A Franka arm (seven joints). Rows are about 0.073 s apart.
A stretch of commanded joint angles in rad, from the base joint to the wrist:
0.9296 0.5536 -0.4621 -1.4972 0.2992 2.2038 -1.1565
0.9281 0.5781 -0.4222 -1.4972 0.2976 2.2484 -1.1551
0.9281 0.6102 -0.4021 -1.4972 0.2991 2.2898 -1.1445
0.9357 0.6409 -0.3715 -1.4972 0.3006 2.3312 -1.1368
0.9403 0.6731 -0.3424 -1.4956 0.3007 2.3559 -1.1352
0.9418 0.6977 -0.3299 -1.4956 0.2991 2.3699 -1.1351
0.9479 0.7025 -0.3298 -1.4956 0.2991 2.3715 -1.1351
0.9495 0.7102 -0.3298 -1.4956 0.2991 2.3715 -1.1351
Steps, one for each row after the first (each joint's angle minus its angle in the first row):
-0.0015 0.0245 0.0399 0.0000 -0.0016 0.0446 0.0014
-0.0015 0.0566 0.0600 0.0000 -0.0001 0.0860 0.0120
0.0061 0.0873 0.0906 0.0000 0.0014 0.1274 0.0197
0.0107 0.1195 0.1197 0.0016 0.0015 0.1521 0.0213
0.0122 0.1441 0.1322 0.0016 -0.0001 0.1661 0.0214
0.0183 0.1489 0.1323 0.0016 -0.0001 0.1677 0.0214
0.0199 0.1566 0.1323 0.0016 -0.0001 0.1677 0.0214

